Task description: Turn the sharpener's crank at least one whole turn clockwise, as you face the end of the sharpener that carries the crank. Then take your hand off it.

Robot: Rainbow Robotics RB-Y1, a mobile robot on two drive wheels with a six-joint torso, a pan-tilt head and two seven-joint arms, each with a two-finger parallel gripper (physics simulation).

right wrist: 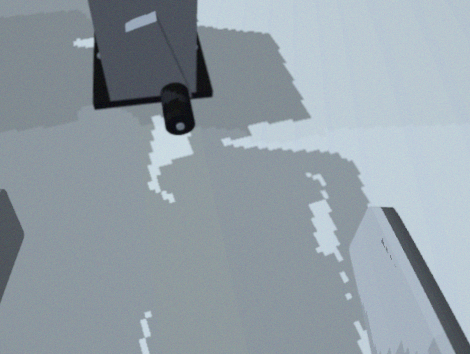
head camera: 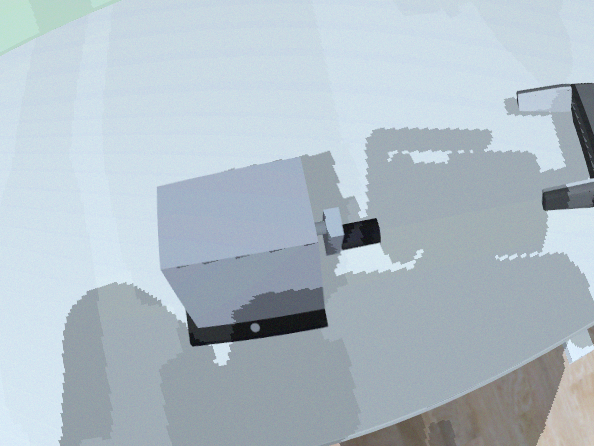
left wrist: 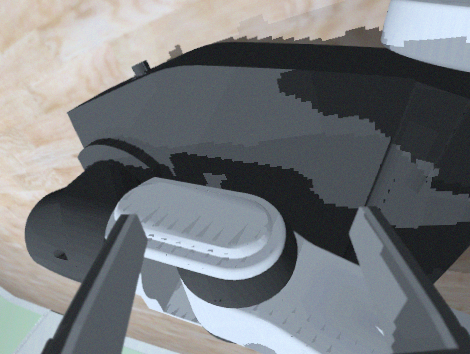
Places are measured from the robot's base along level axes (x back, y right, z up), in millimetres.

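Pixels of known places: left gripper, fingertip midpoint: [left wrist: 248, 224]; right gripper, fingertip midpoint: [right wrist: 188, 221] [head camera: 530, 146].
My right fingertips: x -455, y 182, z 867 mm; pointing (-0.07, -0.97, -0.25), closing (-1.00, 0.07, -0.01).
For each thing: its top centre in the pictures, then the offset to it from my right fingertips. "*": a spot on its surface instead. Level surfaces: height alone.
- grey box, surface spot: [head camera: 235, 215] * dy -243, dx +42, dz -17 mm
- white table, its level: dz -145 mm
- black cylindrical handle, surface spot: [right wrist: 176, 107] [head camera: 370, 227] * dy -143, dx +9, dz -102 mm
- wooden floor, its level: dz -865 mm
The sharpener, a grey box [head camera: 235, 215] [right wrist: 140, 60] on a black base, stands on the white table [head camera: 150, 100] [right wrist: 410, 75]. Its crank has a light grey arm [head camera: 333, 225] and a black cylindrical handle [head camera: 362, 233] [right wrist: 176, 107], which points out from the box's right end in the head view. My right gripper [head camera: 531, 151] [right wrist: 188, 221] is open and empty, to the right of the handle with a gap between them. In the right wrist view the handle shows beyond the fingers, at upper middle. My left gripper [left wrist: 248, 224] is open and away from the sharpener.
The table's edge runs across the lower right of the head view, with wooden floor [head camera: 500, 400] beyond it. A green surface [head camera: 35, 20] shows at the upper left. The left wrist view shows the robot's dark base [left wrist: 225, 105] and white and grey body parts behind the fingers.
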